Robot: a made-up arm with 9 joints.
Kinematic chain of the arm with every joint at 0, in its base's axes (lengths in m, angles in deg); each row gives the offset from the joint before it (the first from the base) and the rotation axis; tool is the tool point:
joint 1: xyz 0 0 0.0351 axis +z
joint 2: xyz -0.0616 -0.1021 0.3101 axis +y
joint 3: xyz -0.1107 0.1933 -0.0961 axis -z
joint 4: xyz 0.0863 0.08 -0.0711 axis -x
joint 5: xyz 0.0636 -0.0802 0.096 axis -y
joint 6: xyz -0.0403 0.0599 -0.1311 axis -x
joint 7: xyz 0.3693 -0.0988 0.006 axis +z
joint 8: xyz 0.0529 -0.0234 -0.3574 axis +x
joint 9: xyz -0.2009 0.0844 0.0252 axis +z
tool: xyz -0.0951 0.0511 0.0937
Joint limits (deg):
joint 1: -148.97..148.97
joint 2: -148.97..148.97
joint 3: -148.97..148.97
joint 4: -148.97..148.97
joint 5: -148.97..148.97
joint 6: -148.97..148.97
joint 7: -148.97..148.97
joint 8: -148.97..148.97
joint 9: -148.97..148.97
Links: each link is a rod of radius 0.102 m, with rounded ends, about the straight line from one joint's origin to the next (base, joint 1, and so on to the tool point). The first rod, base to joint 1, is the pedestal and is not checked.
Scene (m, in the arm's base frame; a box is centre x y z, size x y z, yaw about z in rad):
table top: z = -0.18
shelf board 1: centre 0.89 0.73 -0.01 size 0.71 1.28 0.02 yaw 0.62
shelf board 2: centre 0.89 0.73 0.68 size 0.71 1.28 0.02 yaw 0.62
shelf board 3: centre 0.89 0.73 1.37 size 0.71 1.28 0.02 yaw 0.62
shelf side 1: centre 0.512 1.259 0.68 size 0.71 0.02 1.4 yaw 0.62
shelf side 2: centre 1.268 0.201 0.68 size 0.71 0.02 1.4 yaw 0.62
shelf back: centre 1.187 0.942 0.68 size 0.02 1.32 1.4 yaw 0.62
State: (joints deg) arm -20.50 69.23 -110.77 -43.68 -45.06 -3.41 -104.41 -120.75 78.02
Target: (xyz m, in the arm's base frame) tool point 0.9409 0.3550 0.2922
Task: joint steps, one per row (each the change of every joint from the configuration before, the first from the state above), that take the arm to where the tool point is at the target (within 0.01 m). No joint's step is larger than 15 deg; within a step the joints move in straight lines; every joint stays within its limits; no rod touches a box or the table.
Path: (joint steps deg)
1: -0.65 -2.66 2.46 -8.08 14.00 -8.00 2.55 8.67 0.52
2: -0.64 -2.67 2.46 -8.08 13.99 -8.00 2.55 8.67 0.52
3: -0.65 -2.66 2.46 -8.08 14.00 -7.99 2.55 8.67 0.52
4: -0.64 -2.66 2.46 -8.08 13.99 -8.00 2.55 8.67 0.52
5: -0.65 -2.66 2.46 -8.08 14.00 -8.00 2.55 8.67 0.52
6: -0.65 -2.67 2.46 -8.08 13.99 -8.00 2.56 8.67 0.51
7: -8.25 0.19 13.52 2.93 -3.99 -3.52 6.53 -6.23 -1.10
8: -8.25 0.18 13.52 2.92 -3.99 -3.53 6.54 -6.22 -1.10
9: -8.25 0.18 13.52 2.93 -3.99 -3.52 6.53 -6.23 -1.10
10: -8.25 0.19 13.52 2.93 -3.99 -3.53 6.54 -6.23 -1.10
11: -9.00 0.50 -5.41 7.84 -3.56 14.30 -13.26 -5.31 0.26
12: -9.00 0.51 -5.41 7.85 -3.56 14.29 -13.26 -5.32 0.25
13: -9.00 0.51 -5.40 7.85 -3.56 14.30 -13.26 -5.32 0.26
14: -9.01 0.50 -5.41 7.84 -3.56 14.29 -13.26 -5.31 0.26

